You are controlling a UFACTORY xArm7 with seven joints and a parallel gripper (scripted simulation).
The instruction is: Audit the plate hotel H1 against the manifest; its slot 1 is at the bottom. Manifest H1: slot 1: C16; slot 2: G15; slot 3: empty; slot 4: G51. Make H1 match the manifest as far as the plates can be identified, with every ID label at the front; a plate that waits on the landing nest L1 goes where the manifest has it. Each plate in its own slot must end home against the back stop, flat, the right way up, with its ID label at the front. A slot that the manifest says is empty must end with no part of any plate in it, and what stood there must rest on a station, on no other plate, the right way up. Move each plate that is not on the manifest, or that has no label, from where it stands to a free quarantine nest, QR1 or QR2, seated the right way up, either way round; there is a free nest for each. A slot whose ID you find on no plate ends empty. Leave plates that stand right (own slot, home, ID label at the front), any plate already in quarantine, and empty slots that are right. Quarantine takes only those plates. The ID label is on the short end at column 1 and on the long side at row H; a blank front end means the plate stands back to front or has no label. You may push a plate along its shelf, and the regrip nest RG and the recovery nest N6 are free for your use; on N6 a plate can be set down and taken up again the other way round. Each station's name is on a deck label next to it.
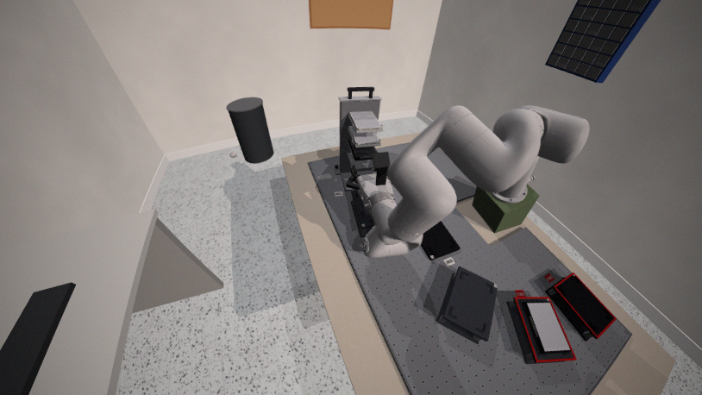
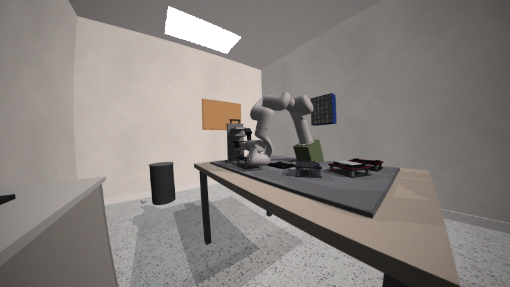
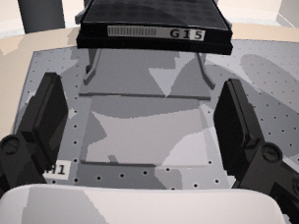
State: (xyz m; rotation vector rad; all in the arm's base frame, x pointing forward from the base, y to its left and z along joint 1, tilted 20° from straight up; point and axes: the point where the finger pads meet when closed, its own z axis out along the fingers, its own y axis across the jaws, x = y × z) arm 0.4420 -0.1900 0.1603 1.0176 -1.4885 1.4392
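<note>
Now: the dark plate 10 mm behind my hand, 90 mm to the right of it and 20 mm above it. Also, from my hand: red-framed nest 540 mm behind, 590 mm to the left, 110 mm below; then RG label 200 mm to the left, 150 mm below; then H1 deck label 90 mm ahead, 40 mm to the right, 150 mm below.
</note>
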